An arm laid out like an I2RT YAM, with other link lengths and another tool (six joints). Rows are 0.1 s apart.
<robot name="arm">
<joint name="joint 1" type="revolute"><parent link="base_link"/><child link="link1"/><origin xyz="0 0 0.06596" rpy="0 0 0"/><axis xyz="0 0 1"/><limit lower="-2.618" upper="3.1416"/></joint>
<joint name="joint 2" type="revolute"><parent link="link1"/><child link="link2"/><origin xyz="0.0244 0.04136 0.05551" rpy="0 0 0"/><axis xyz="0 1 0"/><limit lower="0" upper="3.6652"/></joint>
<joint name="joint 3" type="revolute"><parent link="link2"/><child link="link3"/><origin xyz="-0.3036 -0.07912 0" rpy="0 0 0"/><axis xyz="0 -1 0"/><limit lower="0" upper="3.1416"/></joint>
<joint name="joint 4" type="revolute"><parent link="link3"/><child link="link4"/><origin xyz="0.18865 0.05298 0.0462" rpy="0 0 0"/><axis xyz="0 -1 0"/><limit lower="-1.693" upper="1.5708"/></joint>
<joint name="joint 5" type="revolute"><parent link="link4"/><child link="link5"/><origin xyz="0.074 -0.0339 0.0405" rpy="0 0 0"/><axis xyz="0 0 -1"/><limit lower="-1.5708" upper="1.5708"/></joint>
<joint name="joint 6" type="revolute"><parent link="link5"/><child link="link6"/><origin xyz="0.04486 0 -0.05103" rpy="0 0 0"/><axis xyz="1 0 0"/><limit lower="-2.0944" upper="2.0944"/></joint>
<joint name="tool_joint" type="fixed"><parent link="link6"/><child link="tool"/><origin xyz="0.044 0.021 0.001" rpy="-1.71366 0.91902 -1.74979"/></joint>
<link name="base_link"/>
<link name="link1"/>
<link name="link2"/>
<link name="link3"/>
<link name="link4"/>
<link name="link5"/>
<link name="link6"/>
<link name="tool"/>
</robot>
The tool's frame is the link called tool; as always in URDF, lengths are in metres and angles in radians.
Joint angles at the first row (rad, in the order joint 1, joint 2, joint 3, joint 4, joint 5, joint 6):
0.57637, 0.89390, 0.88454, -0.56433, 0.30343, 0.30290
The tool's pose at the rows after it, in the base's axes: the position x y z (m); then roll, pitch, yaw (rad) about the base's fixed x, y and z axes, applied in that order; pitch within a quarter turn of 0, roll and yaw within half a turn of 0:
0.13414 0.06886 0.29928 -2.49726 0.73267 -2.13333
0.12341 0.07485 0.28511 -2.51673 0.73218 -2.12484
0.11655 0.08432 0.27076 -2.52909 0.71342 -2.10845
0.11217 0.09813 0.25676 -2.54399 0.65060 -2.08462
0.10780 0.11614 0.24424 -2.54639 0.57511 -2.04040
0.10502 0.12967 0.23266 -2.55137 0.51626 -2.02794
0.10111 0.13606 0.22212 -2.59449 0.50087 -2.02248
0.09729 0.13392 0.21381 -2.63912 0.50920 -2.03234
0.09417 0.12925 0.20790 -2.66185 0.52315 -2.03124
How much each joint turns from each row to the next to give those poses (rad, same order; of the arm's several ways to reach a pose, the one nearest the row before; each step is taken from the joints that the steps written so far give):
0.13955, -0.04517, -0.04750, -0.02400, 0.10315, 0.05587
0.14765, -0.02395, -0.05698, -0.01214, 0.09437, 0.09448
0.14493, 0.01250, -0.04872, -0.00788, 0.08892, 0.09537
0.11344, 0.06260, -0.02310, -0.02276, 0.04875, 0.07947
0.09717, 0.09015, -0.00902, -0.01040, 0.02613, 0.05697
0.05703, 0.08203, -0.00920, 0.00036, 0.01315, 0.05333
0.01690, 0.02765, -0.03380, 0.04317, -0.03899, 0.01536
0.00166, -0.01398, -0.04528, 0.03926, -0.03694, 0.01242
-0.00001, -0.02809, -0.04243, 0.03288, -0.02081, -0.00213

